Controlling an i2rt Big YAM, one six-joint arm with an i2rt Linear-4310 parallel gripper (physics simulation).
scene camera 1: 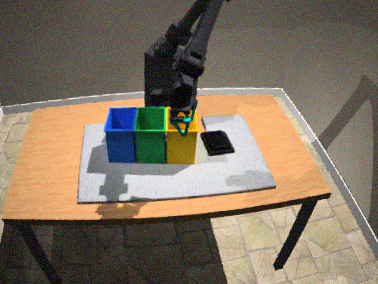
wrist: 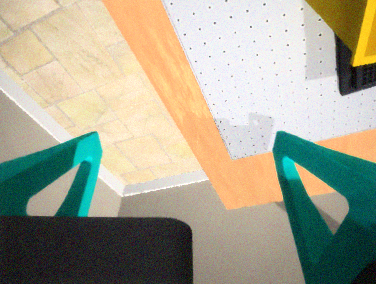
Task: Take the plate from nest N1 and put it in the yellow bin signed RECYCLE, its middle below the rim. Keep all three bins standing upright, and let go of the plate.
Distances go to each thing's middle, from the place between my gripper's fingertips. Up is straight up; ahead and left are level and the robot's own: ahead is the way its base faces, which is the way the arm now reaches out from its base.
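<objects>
Blue bin (scene camera 1: 120,137): from my hand a good way behind, far to the right, some way below. Green bin (scene camera 1: 150,126): 130 mm to the right of my hand, 240 mm behind, 200 mm below. Yellow bin (scene camera 1: 181,149): my hand 200 mm above it, 230 mm past it.
</objects>
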